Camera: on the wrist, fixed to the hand. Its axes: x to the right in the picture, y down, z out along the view.
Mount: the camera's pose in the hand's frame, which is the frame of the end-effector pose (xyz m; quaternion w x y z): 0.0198 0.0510 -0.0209 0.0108 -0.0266 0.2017 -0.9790
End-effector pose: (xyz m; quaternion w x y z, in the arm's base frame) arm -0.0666 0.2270 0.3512 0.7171 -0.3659 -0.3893 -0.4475
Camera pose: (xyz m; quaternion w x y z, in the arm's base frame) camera -0.0086 0.2186 0.3508 0.3616 -0.4484 0.2059 0.7911
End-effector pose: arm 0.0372 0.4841 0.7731 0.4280 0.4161 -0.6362 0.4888
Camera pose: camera -0.0140 0.5113 0.7816 0.6226 0.5174 0.4738 -0.3467
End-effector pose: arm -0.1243 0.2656 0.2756 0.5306 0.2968 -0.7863 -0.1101
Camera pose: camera -0.1285 0.2978 0.3243 0.0644 0.7811 0.3920 -0.4817
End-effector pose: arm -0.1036 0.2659 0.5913 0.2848 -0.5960 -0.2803 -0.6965
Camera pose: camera -0.0829 0.2147 0.6107 0.6381 -0.4009 0.5106 0.4140
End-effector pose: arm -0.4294 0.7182 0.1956 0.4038 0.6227 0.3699 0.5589
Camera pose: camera -0.4477 0.7177 0.2512 0.4935 -0.4789 0.6802 -0.2539
